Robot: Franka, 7 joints.
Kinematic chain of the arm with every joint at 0, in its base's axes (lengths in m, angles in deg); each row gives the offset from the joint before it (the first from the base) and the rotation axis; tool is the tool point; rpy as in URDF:
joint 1: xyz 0 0 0.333 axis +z
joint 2: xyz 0 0 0 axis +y
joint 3: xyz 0 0 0.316 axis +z
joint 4: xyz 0.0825 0 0 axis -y
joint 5: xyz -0.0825 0 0.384 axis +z
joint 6: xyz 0 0 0 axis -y
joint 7: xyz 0.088 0 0 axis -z
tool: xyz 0 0 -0.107 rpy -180 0 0
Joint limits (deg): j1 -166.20..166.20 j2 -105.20..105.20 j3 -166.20..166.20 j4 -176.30..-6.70 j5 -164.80..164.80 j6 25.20..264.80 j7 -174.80..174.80
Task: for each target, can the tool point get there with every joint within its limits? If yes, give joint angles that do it. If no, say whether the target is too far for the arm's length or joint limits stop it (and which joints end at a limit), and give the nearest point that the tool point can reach.
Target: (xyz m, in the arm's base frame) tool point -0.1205 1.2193 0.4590
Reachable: no: too far | nearest point -0.0839 0.8493 0.4208 | short by 0.374 m
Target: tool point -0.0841 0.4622 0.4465
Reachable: yes | joints -14.94 -9.25 97.58 -136.93 118.02 45.98 113.37
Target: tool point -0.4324 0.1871 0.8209
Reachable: yes | joints -127.33 -0.66 -60.17 -69.17 -65.77 61.25 1.11
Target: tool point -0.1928 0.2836 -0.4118
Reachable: no: joint limits stop it (at a limit: joint 2) | nearest point -0.1897 0.2790 -0.3580 | short by 0.054 m
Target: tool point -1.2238 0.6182 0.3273
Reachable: no: too far | nearest point -0.7657 0.3868 0.3294 | short by 0.513 m
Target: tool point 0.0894 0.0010 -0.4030
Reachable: no: joint limits stop it (at a limit: joint 2) | nearest point 0.1131 0.0013 -0.3328 | short by 0.074 m
